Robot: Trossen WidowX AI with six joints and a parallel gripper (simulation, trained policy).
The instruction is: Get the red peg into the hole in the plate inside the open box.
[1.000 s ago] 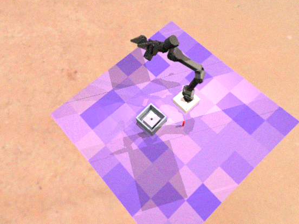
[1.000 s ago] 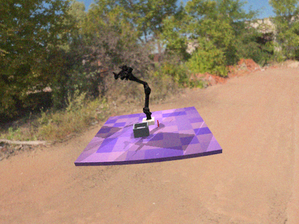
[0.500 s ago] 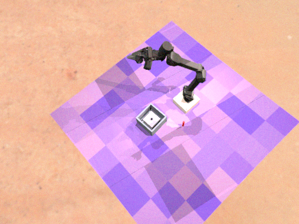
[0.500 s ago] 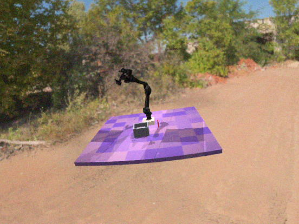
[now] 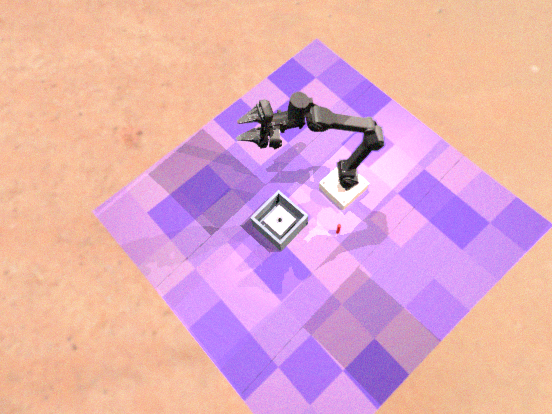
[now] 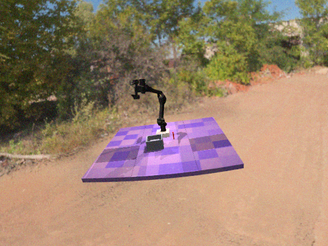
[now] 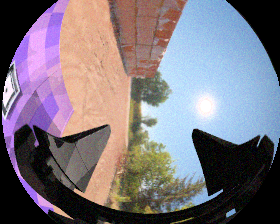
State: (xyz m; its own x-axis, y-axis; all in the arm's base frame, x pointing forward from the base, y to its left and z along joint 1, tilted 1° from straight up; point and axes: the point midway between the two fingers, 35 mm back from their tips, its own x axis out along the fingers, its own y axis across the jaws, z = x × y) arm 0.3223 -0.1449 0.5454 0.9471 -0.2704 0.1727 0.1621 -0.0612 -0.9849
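Now: gripper tip 56 cm above the red peg, 29 cm to the right of it and 21 cm past it. From my gripper tip the other things lie so: grey box 57 cm below, 13 cm to the left, 4 cm behind.
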